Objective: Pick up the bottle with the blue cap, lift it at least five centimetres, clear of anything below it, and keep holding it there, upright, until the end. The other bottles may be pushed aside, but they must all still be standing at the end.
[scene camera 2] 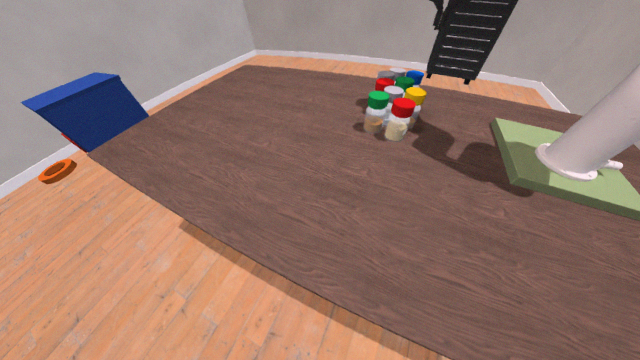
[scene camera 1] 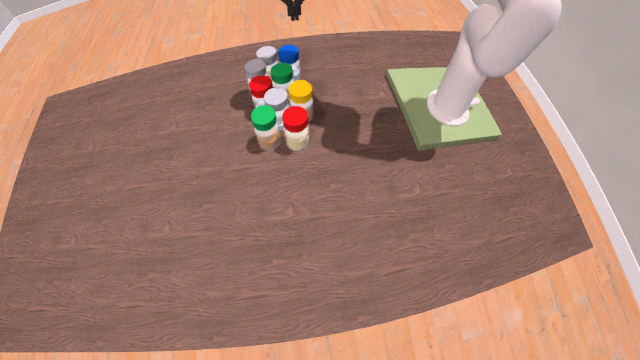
Labels:
A green-capped bottle shows in scene camera 2 and in scene camera 1. One and the same spot on the green-capped bottle: (scene camera 2: 375, 113) is (scene camera 1: 267, 134).

